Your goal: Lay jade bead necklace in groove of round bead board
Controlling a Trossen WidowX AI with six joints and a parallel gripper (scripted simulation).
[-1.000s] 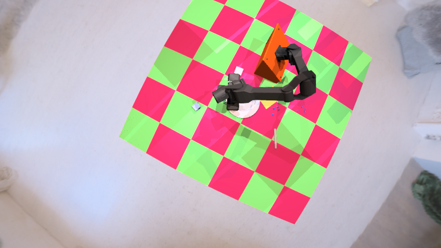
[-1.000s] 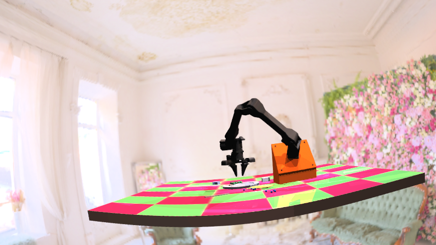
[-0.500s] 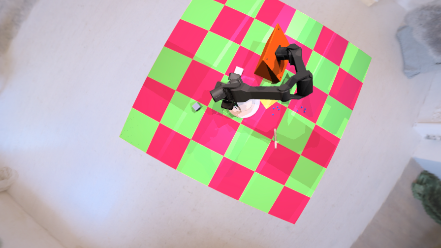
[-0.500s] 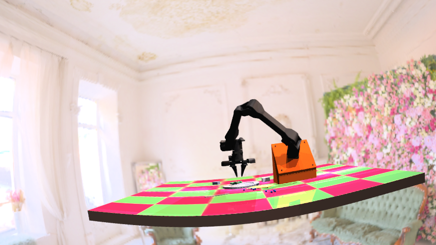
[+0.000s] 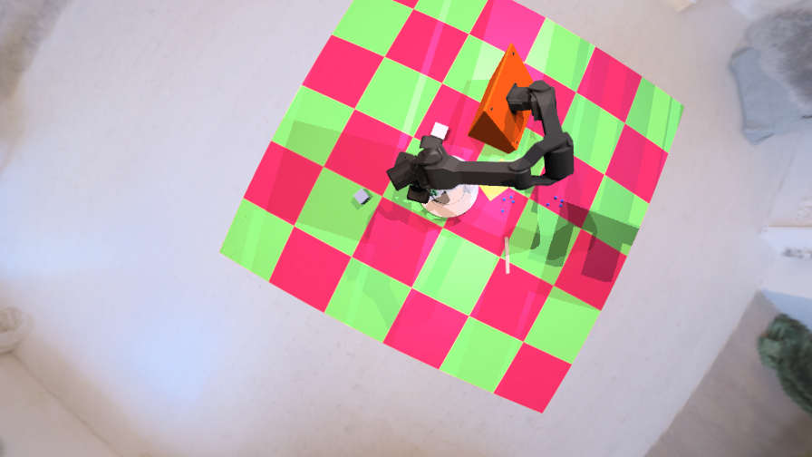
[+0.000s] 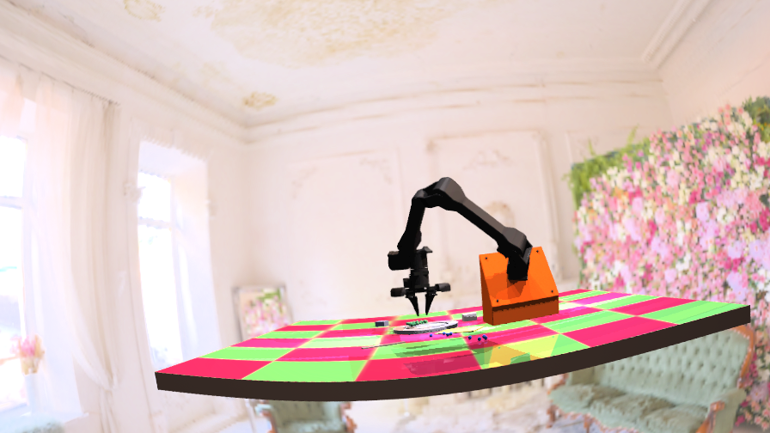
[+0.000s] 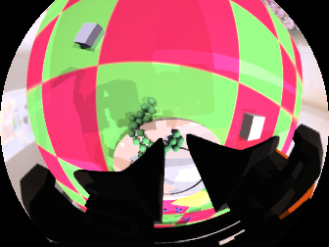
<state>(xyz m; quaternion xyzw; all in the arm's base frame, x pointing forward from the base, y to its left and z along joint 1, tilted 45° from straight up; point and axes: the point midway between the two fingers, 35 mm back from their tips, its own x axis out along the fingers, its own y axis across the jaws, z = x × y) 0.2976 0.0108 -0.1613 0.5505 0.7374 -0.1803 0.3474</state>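
My gripper tip is 8 cm to the right of the round bead board, 3 cm above it and 2 cm past it. Round my gripper tip: pale blue cube (16 cm ahead, 13 cm to the right, 3 cm below); then white cube (15 cm behind, 3 cm to the right, 2 cm below); then yellow patch (21 cm to the left, 12 cm behind, 4 cm below).
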